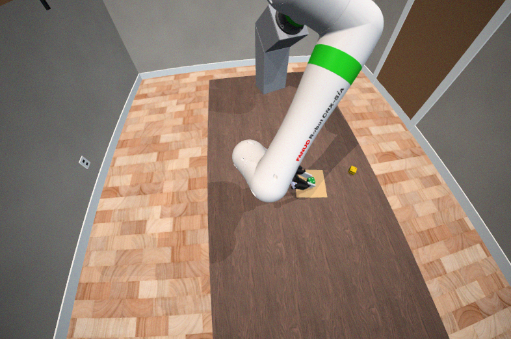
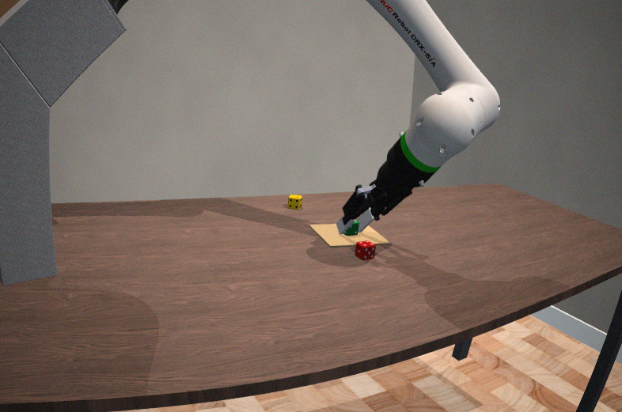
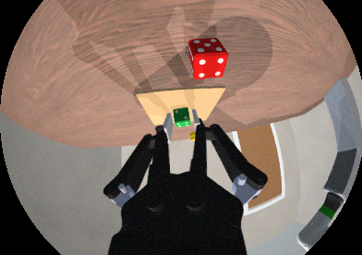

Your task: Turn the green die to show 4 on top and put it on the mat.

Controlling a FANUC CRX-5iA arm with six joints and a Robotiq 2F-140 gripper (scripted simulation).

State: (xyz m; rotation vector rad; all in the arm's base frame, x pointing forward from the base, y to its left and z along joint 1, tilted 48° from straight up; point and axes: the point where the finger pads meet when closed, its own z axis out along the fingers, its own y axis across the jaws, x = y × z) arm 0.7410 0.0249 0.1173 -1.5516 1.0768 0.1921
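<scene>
Now: the green die 20 mm to the left of my hand and 20 mm below it. The rest, counted from my hand: tan mat: 20 mm to the left, 40 mm below; then yellow die: 50 mm behind, 240 mm to the left, 20 mm below; then red die: 30 mm behind, 110 mm to the right, 20 mm below.
</scene>
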